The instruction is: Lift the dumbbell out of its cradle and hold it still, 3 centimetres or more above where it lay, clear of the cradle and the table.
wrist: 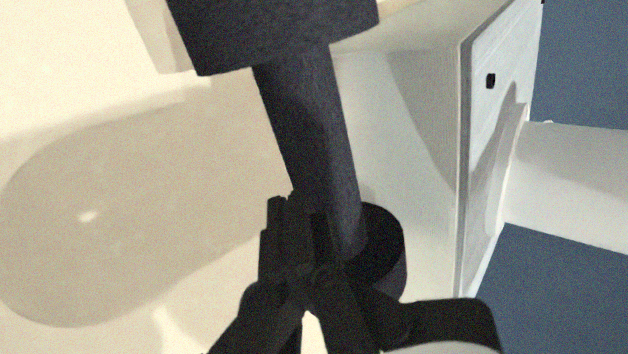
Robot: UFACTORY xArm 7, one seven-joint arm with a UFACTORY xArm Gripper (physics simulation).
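Note:
The dark grey dumbbell runs from the top middle down to the lower middle of the wrist view. Its blocky head is cut off by the top edge, and its round head shows partly behind the fingers. My gripper is shut, with its black fingers together and nothing between them. The fingers overlap the left side of the handle near the round head in this view; whether they touch it I cannot tell. I cannot make out the cradle clearly, nor whether the dumbbell rests in it.
The cream table top carries a large rounded shadow on the left. A pale block with a light plate stands right of the dumbbell. A white cylinder extends from the plate to the right edge. Blue floor shows beyond.

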